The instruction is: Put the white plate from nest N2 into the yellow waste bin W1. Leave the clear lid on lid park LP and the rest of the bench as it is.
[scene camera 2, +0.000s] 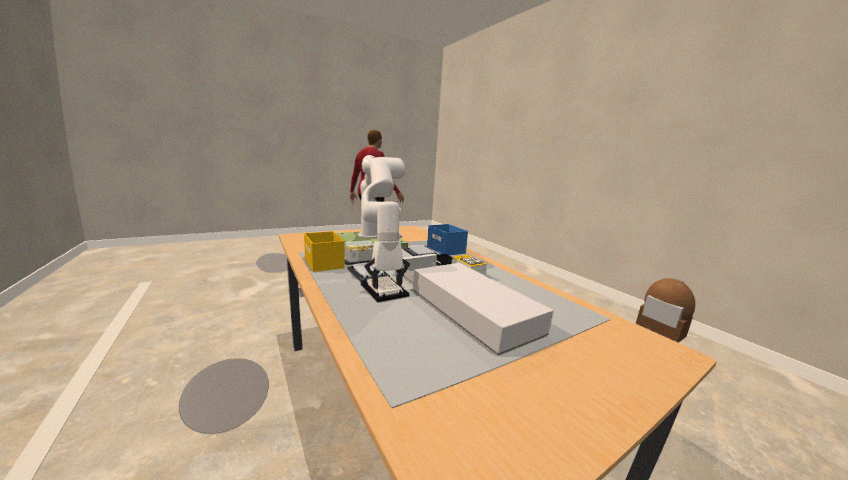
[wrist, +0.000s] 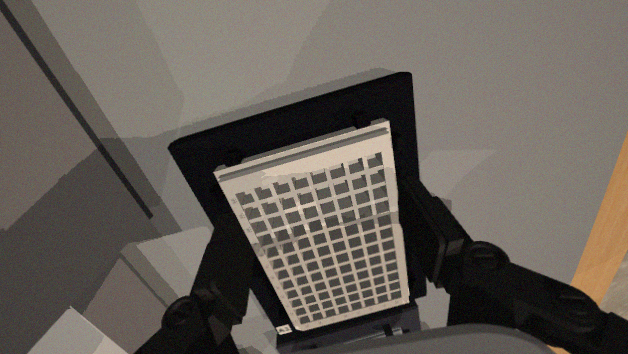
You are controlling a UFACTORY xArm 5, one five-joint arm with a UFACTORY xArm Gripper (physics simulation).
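Frame: origin at the arm's base, x left, y back, z up, level; millimetres.
Where they show: gripper, fingertip midpoint: [scene camera 2: 387, 287] [wrist: 320, 213]; arm's base, origin of the base link: [scene camera 2: 369, 235].
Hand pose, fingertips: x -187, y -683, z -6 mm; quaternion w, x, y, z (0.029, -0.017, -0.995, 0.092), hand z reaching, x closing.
Note:
Things, the pixels of their top centre, and the offset from my fingertips. "spot": a spot on its surface instead.
- white plate, middle of its top: [wrist: 333, 255] [scene camera 2: 384, 283] dx -1, dy +27, dz +3 mm
- black nest, middle of its top: [wrist: 331, 250] [scene camera 2: 384, 284] dx +0, dy +28, dz -1 mm
- yellow waste bin, middle of its top: [scene camera 2: 323, 236] dx -135, dy +385, dz +97 mm
- smaller grey block, surface spot: [scene camera 2: 420, 261] spot: dx +208, dy +136, dz +28 mm
- blue bin, middle of its top: [scene camera 2: 447, 228] dx +511, dy +389, dz +97 mm
- yellow-topped rack, middle of its top: [scene camera 2: 469, 259] dx +379, dy +29, dz +54 mm
The white plate [wrist: 320, 235] [scene camera 2: 387, 286] has a grid of square wells and sits level in a black nest [wrist: 300, 117] [scene camera 2: 380, 299] near the front of the grey mat. My gripper [wrist: 320, 213] [scene camera 2: 387, 280] is low over the nest, its fingers wide apart, shut on the plate's two long sides. The exact contact at the pads is dark and hard to see. The yellow waste bin [scene camera 2: 324, 252] stands at the left table edge, behind the nest, with its top open. The clear lid cannot be made out surely in either view.
A long light box [scene camera 2: 482, 300] lies right of the nest, with a smaller grey block [scene camera 2: 420, 261] behind it. A blue bin [scene camera 2: 447, 239] and a yellow-topped rack [scene camera 2: 470, 260] stand at the right. A person [scene camera 2: 373, 139] in red stands behind the arm.

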